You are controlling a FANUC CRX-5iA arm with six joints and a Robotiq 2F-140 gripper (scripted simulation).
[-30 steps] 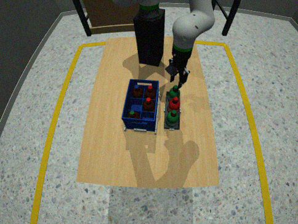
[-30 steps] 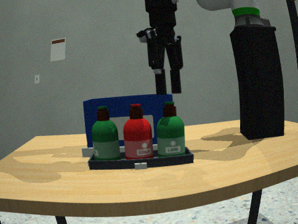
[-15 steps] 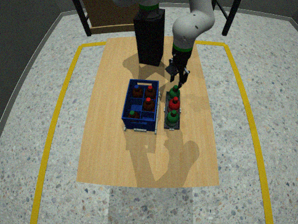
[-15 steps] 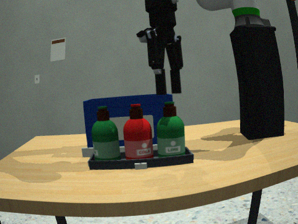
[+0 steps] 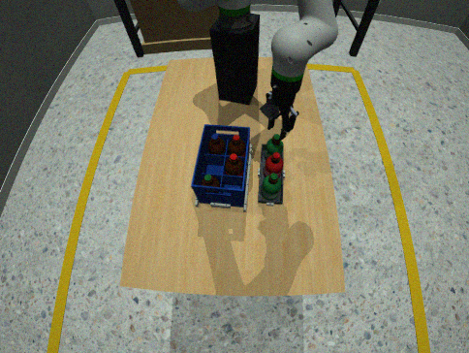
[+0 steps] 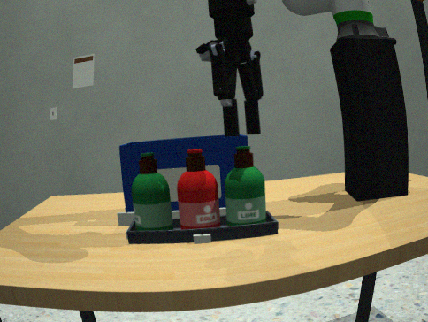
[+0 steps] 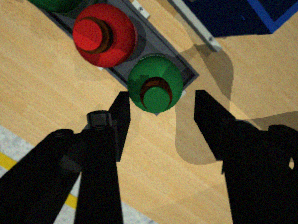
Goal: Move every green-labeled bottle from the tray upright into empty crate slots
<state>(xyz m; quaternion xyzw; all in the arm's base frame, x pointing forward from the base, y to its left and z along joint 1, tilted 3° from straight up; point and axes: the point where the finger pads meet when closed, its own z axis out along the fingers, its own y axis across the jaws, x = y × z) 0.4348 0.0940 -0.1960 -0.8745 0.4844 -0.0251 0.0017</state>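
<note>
The red cola bottle lies 130 mm below my hand, 90 mm ahead of it and 20 mm to the right of it. Also, from my hand: blue crate (220 mm to the right, 130 mm below, 70 mm ahead); then tray (200 mm below, 90 mm ahead, 20 mm to the right).
</note>
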